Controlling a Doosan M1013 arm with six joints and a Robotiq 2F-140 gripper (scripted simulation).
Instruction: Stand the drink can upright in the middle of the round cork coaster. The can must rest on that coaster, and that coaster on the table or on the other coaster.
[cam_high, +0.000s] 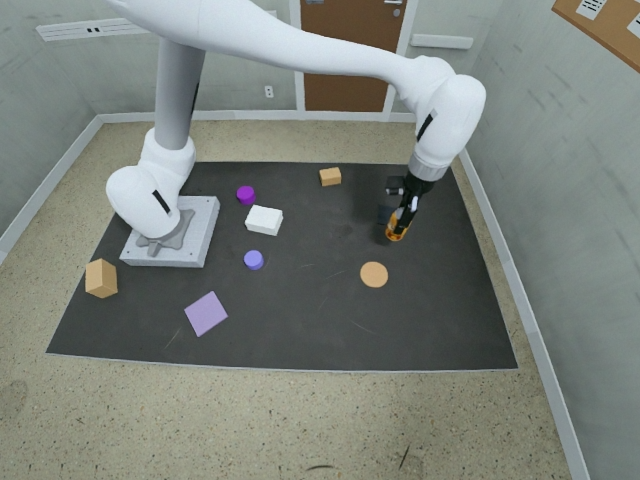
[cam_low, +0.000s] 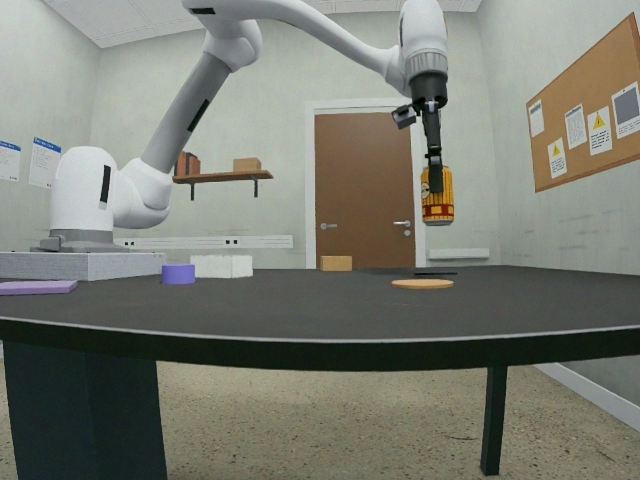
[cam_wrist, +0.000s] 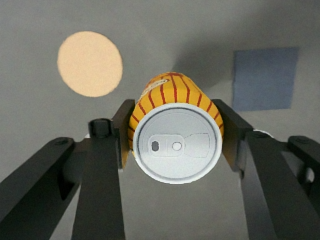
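Right now my hand is 5 cm past the round cork coaster, 11 cm to the left of it and 19 cm above it. Round my hand: drink can (3 cm below); dark square coaster (3 cm ahead, 16 cm to the left, 19 cm below); small tan block (23 cm behind, 35 cm to the left, 17 cm below).
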